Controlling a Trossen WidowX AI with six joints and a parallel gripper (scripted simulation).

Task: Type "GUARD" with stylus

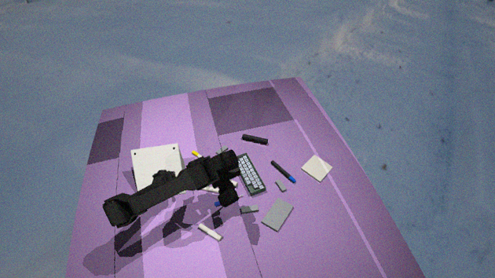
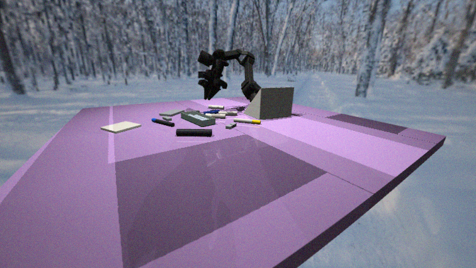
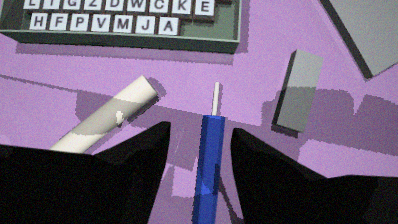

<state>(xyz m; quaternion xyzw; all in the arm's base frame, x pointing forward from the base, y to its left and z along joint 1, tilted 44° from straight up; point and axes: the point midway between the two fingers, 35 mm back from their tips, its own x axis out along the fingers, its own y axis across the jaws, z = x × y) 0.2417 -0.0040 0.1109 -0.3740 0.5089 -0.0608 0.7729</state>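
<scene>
The grey block lies 70 mm below my gripper tip, 60 mm to the right of it and 60 mm ahead of it. Also, from my gripper tip: grey plate: 160 mm ahead, 100 mm to the right, 70 mm below; then blue-tipped pen: 230 mm ahead, 70 mm to the left, 70 mm below; then yellow-tipped marker: 220 mm to the left, 130 mm behind, 70 mm below.
</scene>
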